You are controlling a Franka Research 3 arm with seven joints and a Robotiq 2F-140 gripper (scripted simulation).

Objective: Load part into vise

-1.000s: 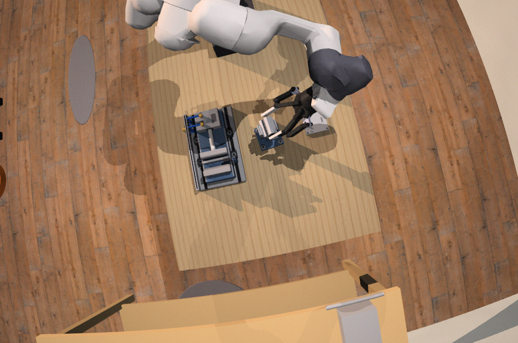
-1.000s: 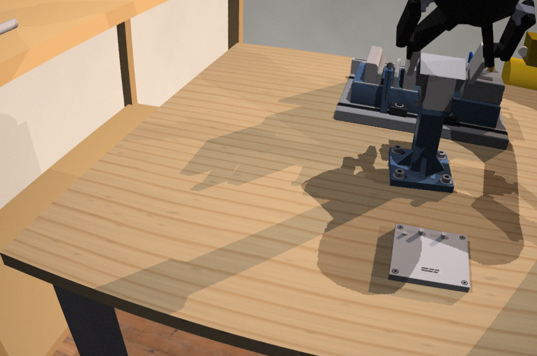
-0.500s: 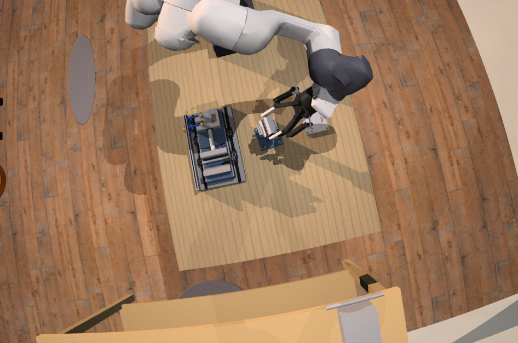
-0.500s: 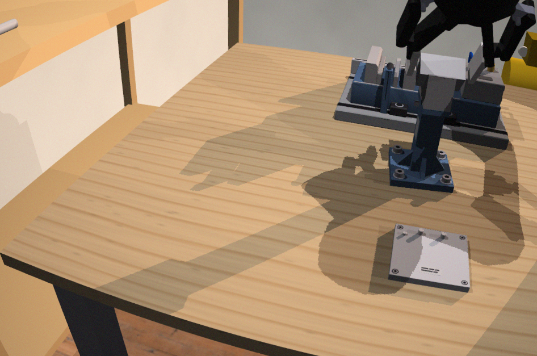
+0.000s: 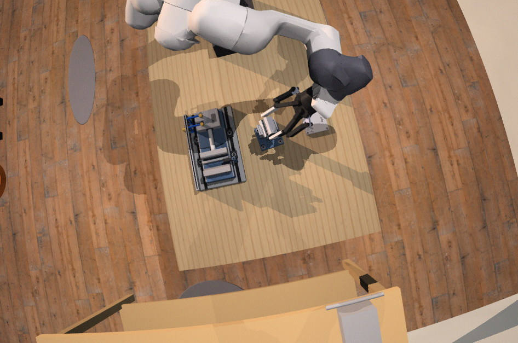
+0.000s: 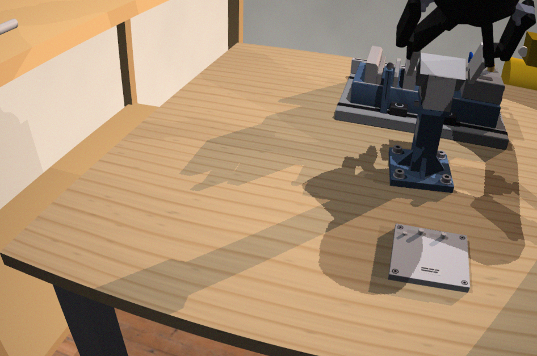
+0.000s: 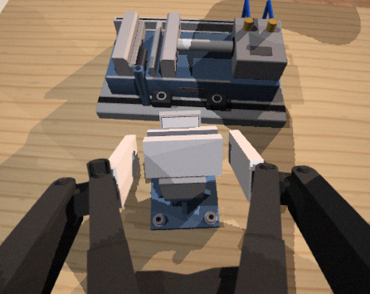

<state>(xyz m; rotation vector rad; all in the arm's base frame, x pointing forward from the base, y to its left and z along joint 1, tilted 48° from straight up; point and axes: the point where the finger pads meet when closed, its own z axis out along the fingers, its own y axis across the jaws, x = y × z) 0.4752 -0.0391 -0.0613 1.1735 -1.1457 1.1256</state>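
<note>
The part lies 20 mm to the right of my hand and 20 mm below it. Round my hand: work stop (60 mm ahead, 190 mm to the right, 90 mm below); then v-block post (20 mm to the right, 120 mm below); then work stop post (60 mm ahead, 170 mm to the right, 120 mm below).
</note>
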